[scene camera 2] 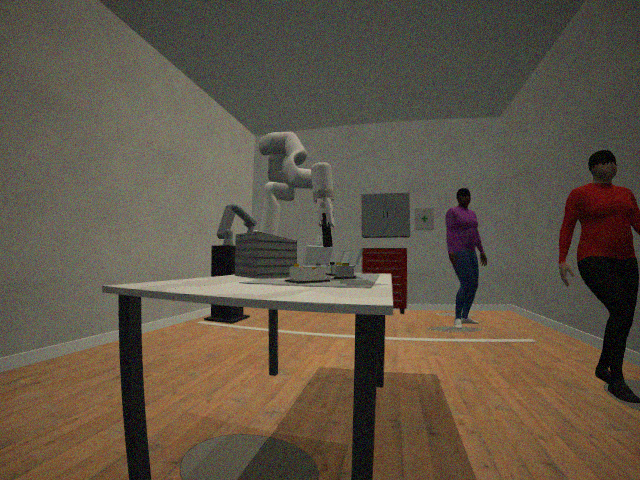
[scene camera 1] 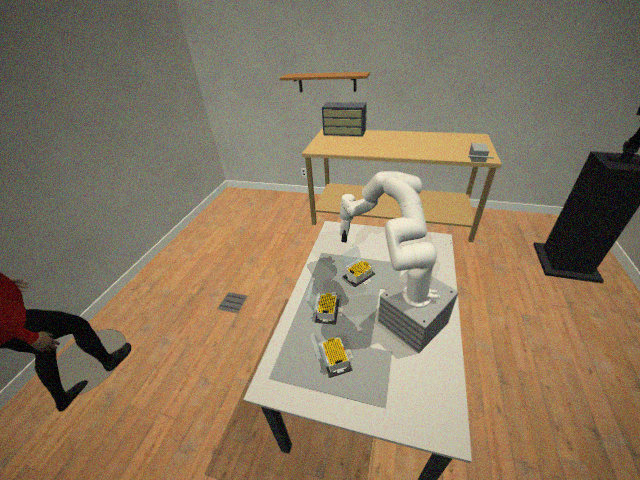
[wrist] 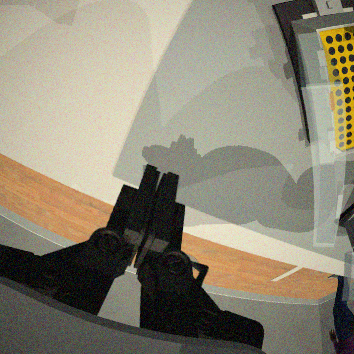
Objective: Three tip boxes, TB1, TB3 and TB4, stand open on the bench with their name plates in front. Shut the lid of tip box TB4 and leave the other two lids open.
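Places are measured from the arm's base along level axes (x left, y back, z up), in millimetres.
Where they show: gripper, fingertip midpoint: [scene camera 2: 328, 246] [scene camera 1: 344, 241] [wrist: 153, 189]; arm's base at its link origin: [scene camera 2: 267, 237] [scene camera 1: 417, 295].
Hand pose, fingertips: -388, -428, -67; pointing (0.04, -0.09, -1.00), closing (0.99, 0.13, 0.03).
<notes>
Each offset is from my fingertips to the centre of the thing, as dx, dy, dz. "*": to the spot under its first point. Level surfaces: height alone.
Tip box TB4 {+123, +116, -73} [scene camera 1: 359, 272] [wrist: 343, 90] is the box farthest back in scene camera 1, with a yellow tip rack. Its clear lid {* +79, +46, +5} [wrist: 325, 200] stands open, seen nearly edge-on in the wrist view. Tip box TB3 {+411, +20, -105} [scene camera 1: 326, 305] [scene camera 2: 343, 270] stands in the middle with its lid [scene camera 2: 352, 257] up. Tip box TB1 {+130, +126, -105} [scene camera 1: 336, 353] [scene camera 2: 309, 273] is nearest scene camera 1, its lid {* +70, +59, -30} [scene camera 2: 317, 255] up. Name plates are too small to read. My gripper [scene camera 1: 344, 239] [scene camera 2: 327, 244] [wrist: 153, 189] is shut and empty, above the bench beyond TB4, apart from its lid.
The boxes stand on a grey mat {dz -138} [scene camera 1: 361, 387] on the white bench {dz -141} [scene camera 1: 429, 408]. The arm's ribbed base block [scene camera 1: 400, 322] [scene camera 2: 265, 255] stands beside them. A person in red [scene camera 1: 11, 310] [scene camera 2: 604, 222] is on the floor off the bench's side. A wooden table [scene camera 1: 403, 144] stands behind.
</notes>
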